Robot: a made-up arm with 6 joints. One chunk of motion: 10 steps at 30 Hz.
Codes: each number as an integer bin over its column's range. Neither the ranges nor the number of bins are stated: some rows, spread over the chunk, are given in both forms.
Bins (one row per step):
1: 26 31 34 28 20 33
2: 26 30 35 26 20 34
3: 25 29 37 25 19 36
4: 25 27 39 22 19 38
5: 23 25 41 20 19 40
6: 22 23 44 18 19 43
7: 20 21 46 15 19 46
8: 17 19 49 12 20 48
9: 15 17 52 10 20 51
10: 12 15 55 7 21 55
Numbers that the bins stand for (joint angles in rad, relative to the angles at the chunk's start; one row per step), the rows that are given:
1: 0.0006 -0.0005 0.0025 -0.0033 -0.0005 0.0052
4: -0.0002 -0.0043 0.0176 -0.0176 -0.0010 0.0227
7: -0.0041 -0.0100 0.0387 -0.0343 -0.0010 0.0506
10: -0.0105 -0.0157 0.0659 -0.0533 0.0000 0.0821
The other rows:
2: 0.0006 -0.0014 0.0056 -0.0081 -0.0005 0.0087
3: -0.0002 -0.0024 0.0116 -0.0105 -0.0010 0.0157
5: -0.0017 -0.0062 0.0237 -0.0224 -0.0010 0.0297
6: -0.0025 -0.0081 0.0327 -0.0271 -0.0010 0.0402
8: -0.0065 -0.0119 0.0478 -0.0414 -0.0005 0.0576
9: -0.0081 -0.0138 0.0568 -0.0462 -0.0005 0.0681

